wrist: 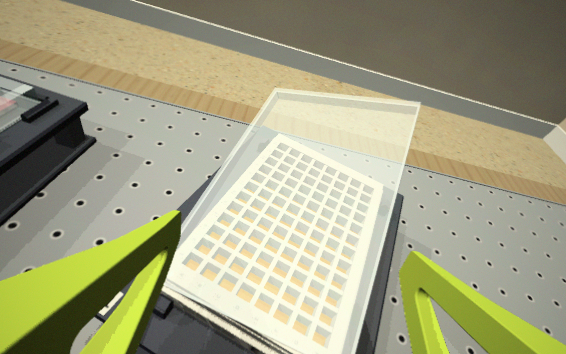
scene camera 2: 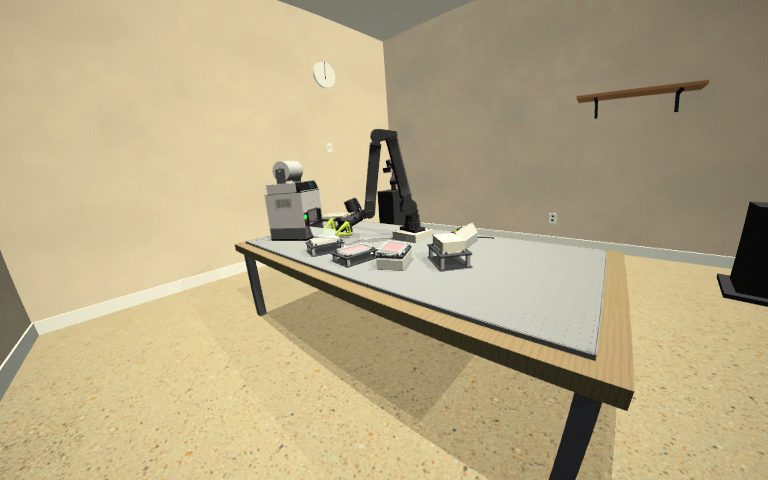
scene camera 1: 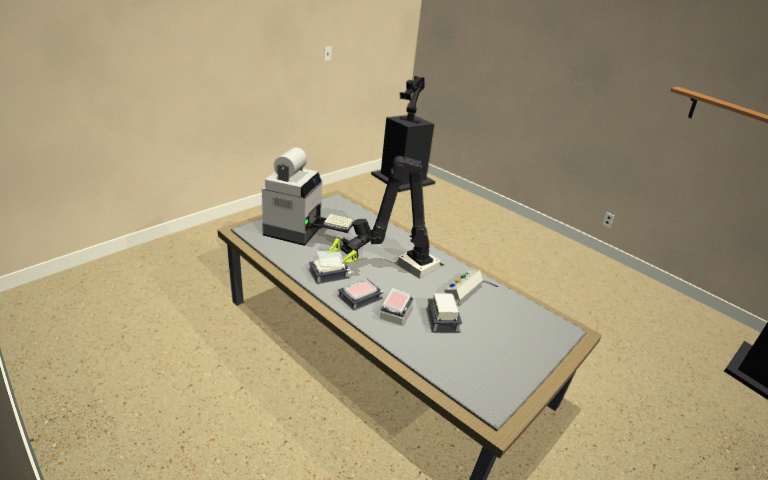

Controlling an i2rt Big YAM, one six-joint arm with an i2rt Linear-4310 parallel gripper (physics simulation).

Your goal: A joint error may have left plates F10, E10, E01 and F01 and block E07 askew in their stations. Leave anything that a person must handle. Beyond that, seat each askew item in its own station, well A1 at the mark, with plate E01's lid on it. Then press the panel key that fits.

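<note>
My gripper [scene camera 1: 338, 255] [scene camera 2: 335, 231] [wrist: 295, 242] is open and empty, its fingers on either side of a white many-welled plate [scene camera 1: 328, 267] [wrist: 280, 240] on a dark station. A clear lid [scene camera 1: 330, 258] [wrist: 345, 112] lies askew over this plate, its far end raised and reaching past the plate's far edge. One pink plate [scene camera 1: 361, 289] [scene camera 2: 354, 249] sits on a dark station, another pink plate [scene camera 1: 397, 300] [scene camera 2: 393, 247] on a grey one. A tall white block [scene camera 1: 446, 305] [scene camera 2: 449, 242] stands on a legged station. The key panel [scene camera 1: 467, 285] [scene camera 2: 468, 235] is behind it. Labels are unreadable.
A grey machine [scene camera 1: 288, 212] [scene camera 2: 286, 212] with a green light stands at the table's left end. Its extended tray holds another white plate [scene camera 1: 338, 221]. The arm's base [scene camera 1: 419, 264] [scene camera 2: 412, 235] is behind the stations. A neighbouring dark station [wrist: 45, 137] shows left in the wrist view.
</note>
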